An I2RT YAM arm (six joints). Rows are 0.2 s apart.
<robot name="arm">
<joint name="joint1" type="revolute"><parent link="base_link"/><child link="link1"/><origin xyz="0 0 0.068" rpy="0 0 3.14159"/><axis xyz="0 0 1"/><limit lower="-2.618" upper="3.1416"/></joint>
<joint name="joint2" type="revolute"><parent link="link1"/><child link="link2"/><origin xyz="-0.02 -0.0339 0.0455" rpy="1.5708 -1.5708 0"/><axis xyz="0 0 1"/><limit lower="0" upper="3.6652"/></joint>
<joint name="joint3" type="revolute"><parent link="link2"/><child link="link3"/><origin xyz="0 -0.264 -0.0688" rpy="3.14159 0 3.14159"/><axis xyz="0 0 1"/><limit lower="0" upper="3.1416"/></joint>
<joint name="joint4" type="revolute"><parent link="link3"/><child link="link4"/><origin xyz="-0.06 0.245 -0.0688" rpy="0 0 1.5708"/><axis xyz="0 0 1"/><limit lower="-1.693" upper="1.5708"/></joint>
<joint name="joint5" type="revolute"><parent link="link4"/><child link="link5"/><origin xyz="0.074 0.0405 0.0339" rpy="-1.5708 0 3.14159"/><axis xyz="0 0 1"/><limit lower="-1.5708" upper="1.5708"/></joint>
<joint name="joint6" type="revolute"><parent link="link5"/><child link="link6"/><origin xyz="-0.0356 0 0.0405" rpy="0 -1.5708 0"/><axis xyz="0 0 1"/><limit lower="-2.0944" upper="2.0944"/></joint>
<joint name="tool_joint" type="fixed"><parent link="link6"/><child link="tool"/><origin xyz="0 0 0"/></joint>
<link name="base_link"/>
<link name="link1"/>
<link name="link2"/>
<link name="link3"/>
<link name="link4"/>
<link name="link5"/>
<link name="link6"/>
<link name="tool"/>
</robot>
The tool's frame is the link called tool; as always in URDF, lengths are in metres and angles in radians.
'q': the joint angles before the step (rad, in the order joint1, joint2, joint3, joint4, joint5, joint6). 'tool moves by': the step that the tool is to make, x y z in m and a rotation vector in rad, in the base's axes. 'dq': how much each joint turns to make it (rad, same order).
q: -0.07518, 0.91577, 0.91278, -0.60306, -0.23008, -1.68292
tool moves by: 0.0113, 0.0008, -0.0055, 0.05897, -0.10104, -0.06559
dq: 0.01373, 0.00445, -0.06452, 0.18695, 0.03355, 0.09961
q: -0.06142, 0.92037, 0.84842, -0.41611, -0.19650, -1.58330
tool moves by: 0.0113, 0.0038, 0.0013, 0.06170, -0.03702, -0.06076
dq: 0.02923, 0.03382, -0.00148, 0.08612, 0.05228, 0.09828
